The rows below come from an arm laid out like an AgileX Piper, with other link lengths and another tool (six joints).
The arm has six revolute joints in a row. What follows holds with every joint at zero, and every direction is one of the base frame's.
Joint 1 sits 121.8 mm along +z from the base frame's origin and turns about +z.
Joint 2 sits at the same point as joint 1 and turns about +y.
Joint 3 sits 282.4 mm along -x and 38.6 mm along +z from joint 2 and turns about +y.
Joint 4 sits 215.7 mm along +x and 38.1 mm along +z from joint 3 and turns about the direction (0.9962, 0, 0.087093).
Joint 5 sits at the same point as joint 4 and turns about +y.
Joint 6 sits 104.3 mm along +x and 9.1 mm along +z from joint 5 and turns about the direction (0.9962, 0, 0.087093).
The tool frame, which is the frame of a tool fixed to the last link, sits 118.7 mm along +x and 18 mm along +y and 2.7 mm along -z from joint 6; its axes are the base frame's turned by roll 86.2, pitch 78.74 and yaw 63.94 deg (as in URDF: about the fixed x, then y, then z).
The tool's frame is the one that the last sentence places.
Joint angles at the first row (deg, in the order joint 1, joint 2, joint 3, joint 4, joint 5, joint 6):
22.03, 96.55, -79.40, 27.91, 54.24, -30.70
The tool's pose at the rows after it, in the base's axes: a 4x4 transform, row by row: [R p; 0 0 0 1], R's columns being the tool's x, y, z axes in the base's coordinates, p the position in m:
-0.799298, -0.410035, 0.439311, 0.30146; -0.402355, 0.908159, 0.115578, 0.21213; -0.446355, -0.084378, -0.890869, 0.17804; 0, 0, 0, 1
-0.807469, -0.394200, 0.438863, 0.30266; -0.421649, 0.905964, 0.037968, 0.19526; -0.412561, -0.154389, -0.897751, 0.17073; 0, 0, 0, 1
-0.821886, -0.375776, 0.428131, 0.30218; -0.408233, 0.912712, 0.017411, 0.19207; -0.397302, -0.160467, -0.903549, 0.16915; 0, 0, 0, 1
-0.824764, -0.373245, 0.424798, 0.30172; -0.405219, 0.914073, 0.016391, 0.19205; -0.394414, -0.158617, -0.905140, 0.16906; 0, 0, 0, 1
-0.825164, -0.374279, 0.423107, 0.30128; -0.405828, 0.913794, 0.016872, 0.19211; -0.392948, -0.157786, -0.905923, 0.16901; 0, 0, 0, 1
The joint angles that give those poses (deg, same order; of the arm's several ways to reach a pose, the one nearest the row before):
21.33, 96.43, -79.40, 24.04, 55.55, -29.39
21.18, 96.32, -79.40, 18.67, 56.64, -26.67
21.18, 96.33, -79.40, 17.55, 57.09, -24.82
21.18, 96.33, -79.40, 17.55, 57.21, -24.56
21.18, 96.33, -79.40, 17.60, 57.32, -24.58

